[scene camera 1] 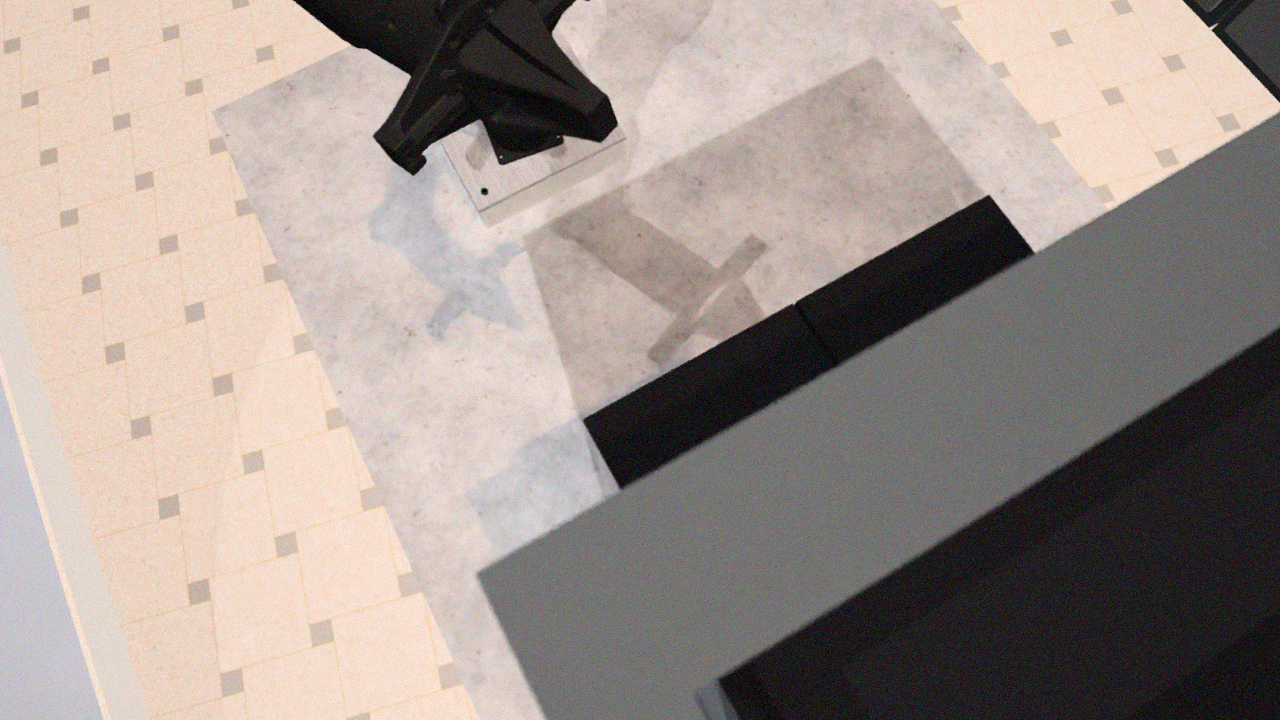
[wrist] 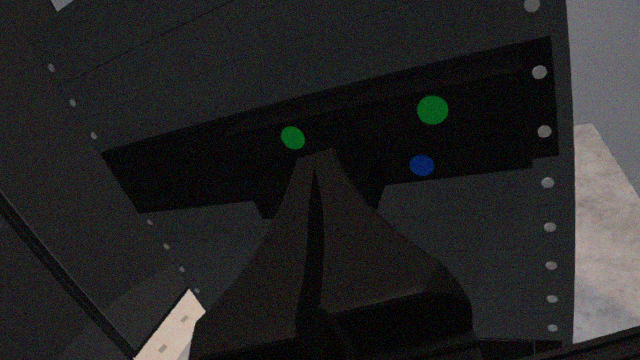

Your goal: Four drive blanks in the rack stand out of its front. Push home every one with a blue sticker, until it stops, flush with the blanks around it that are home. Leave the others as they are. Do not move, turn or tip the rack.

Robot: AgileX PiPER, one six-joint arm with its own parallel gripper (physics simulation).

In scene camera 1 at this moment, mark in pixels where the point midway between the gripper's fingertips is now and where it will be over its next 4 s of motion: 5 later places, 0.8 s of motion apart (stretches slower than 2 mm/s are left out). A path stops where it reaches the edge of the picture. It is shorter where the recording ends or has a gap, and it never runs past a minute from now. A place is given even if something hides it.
The gripper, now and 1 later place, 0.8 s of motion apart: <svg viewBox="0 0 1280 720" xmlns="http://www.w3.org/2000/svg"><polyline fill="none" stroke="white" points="603,120 592,128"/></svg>
